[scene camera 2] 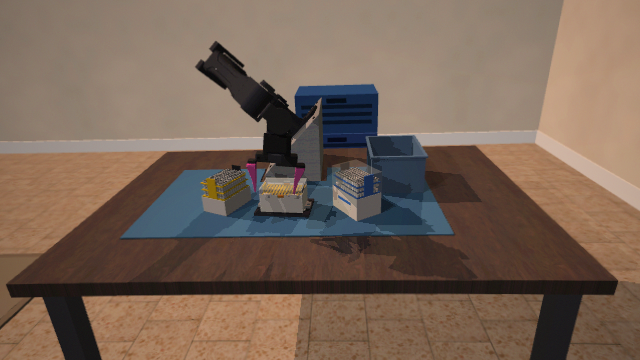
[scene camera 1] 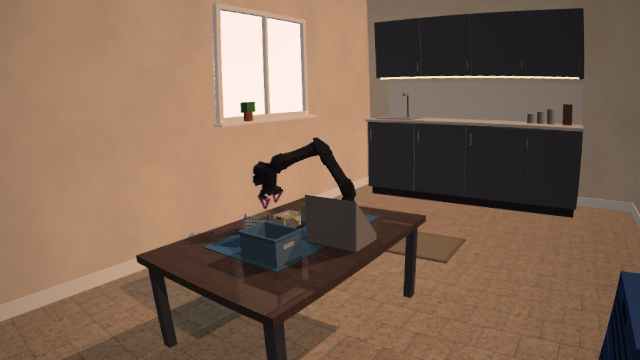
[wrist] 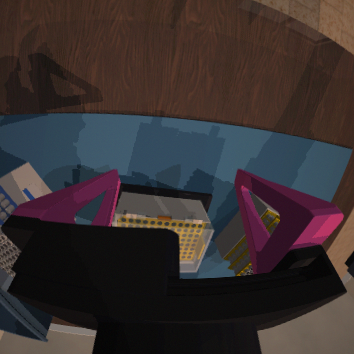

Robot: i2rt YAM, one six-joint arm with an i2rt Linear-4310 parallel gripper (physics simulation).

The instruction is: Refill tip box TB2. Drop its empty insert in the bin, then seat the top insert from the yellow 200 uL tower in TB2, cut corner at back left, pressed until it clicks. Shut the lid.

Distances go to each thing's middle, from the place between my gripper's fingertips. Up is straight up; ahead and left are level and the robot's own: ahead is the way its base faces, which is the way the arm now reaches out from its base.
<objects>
The blue-striped tip tower point(scene camera 2: 356, 187) lies 19 cm to the left of my hand, 13 cm behind it and 4 cm below it. Round my hand: blue bin point(scene camera 2: 401, 158) (36 cm behind, 30 cm to the left, 4 cm below).
</objects>
